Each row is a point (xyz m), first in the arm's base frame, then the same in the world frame.
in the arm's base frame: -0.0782 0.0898 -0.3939
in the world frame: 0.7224 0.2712 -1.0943
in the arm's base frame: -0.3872 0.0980 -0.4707
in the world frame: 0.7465 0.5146 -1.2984
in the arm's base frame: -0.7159 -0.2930 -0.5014
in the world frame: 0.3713 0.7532 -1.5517
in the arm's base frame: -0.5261 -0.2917 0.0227
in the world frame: 0.2539 0.8126 -1.0100
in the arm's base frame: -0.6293 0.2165 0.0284
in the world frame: 0.7469 0.9614 -0.9489
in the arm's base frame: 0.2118 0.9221 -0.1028
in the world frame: 1.4678 0.2280 -0.5428
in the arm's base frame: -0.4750 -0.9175 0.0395
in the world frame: -0.3590 0.7076 -1.0986
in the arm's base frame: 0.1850 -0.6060 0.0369
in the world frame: -0.0520 0.1501 -0.7415
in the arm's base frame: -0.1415 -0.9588 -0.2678
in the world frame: -0.3276 0.2711 -1.2245
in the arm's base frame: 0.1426 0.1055 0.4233
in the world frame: 0.5524 0.4325 -0.2808
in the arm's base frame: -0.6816 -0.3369 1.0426
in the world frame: -0.0234 1.3920 -0.2014
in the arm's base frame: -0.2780 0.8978 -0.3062
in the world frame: 1.4882 0.5741 -0.9449
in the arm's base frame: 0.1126 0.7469 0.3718
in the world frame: 1.1885 0.5051 -0.2097
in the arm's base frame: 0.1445 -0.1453 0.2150
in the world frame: 0.3557 0.3131 -0.5118
